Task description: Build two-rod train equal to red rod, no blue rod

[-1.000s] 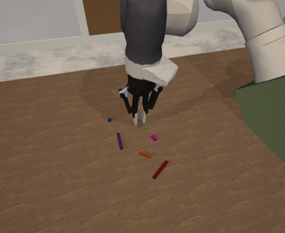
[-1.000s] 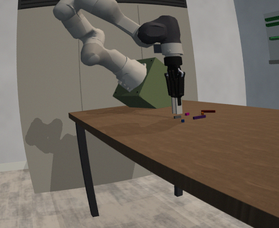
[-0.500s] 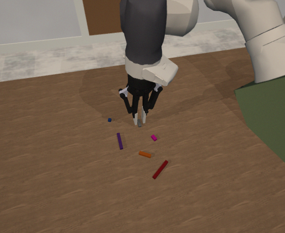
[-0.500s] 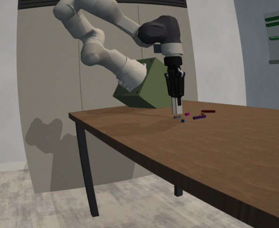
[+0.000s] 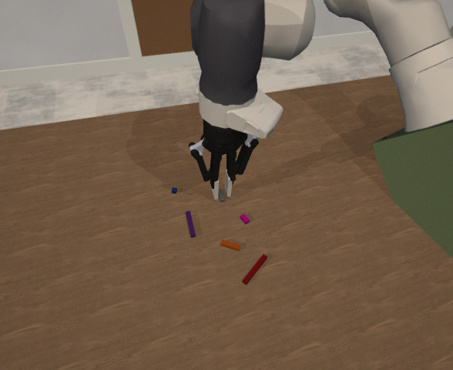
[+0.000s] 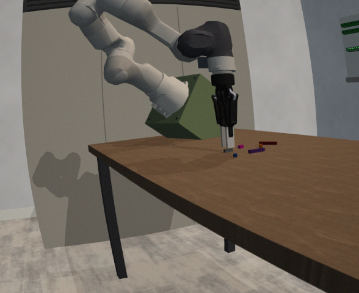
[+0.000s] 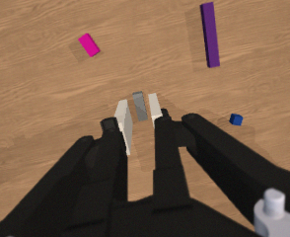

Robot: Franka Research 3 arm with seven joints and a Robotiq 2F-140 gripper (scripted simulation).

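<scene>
Now: hand 40 mm above the grey rod. Round my hand: blue rod: 90 mm ahead, 50 mm to the right, 40 mm below; then purple rod: 90 mm ahead, 40 mm to the left, 40 mm below; then magenta rod: 20 mm behind, 80 mm to the left, 40 mm below.
</scene>
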